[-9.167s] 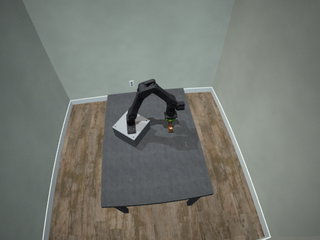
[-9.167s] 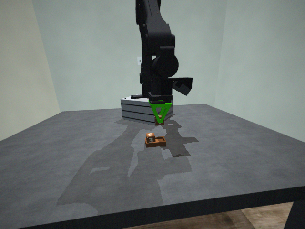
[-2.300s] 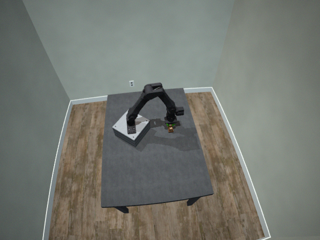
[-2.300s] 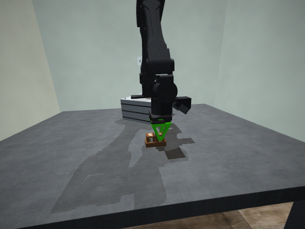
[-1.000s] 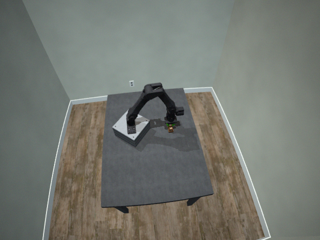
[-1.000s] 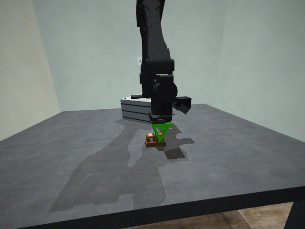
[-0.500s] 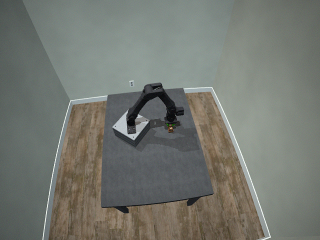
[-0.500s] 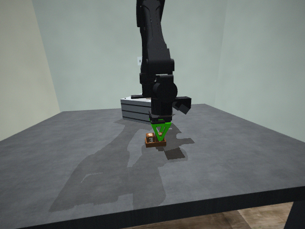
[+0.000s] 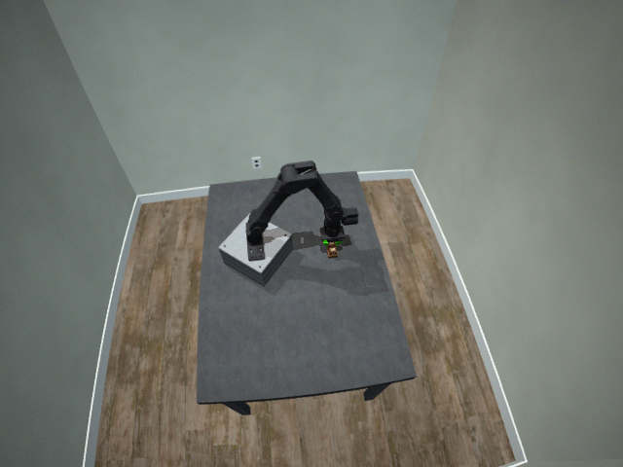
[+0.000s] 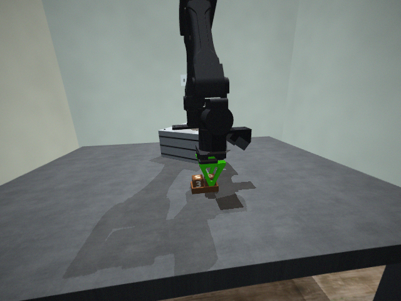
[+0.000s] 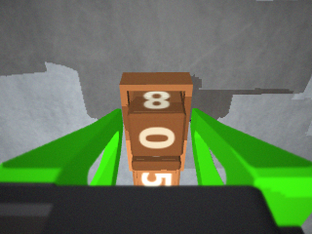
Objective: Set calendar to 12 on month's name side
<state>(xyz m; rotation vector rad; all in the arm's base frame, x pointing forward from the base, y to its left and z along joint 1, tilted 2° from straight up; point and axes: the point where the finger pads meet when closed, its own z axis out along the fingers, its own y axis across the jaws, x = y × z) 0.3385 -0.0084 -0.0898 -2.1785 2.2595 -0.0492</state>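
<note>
Now: the brown tray 20 mm to the right of my hand and 20 mm below it.
</note>
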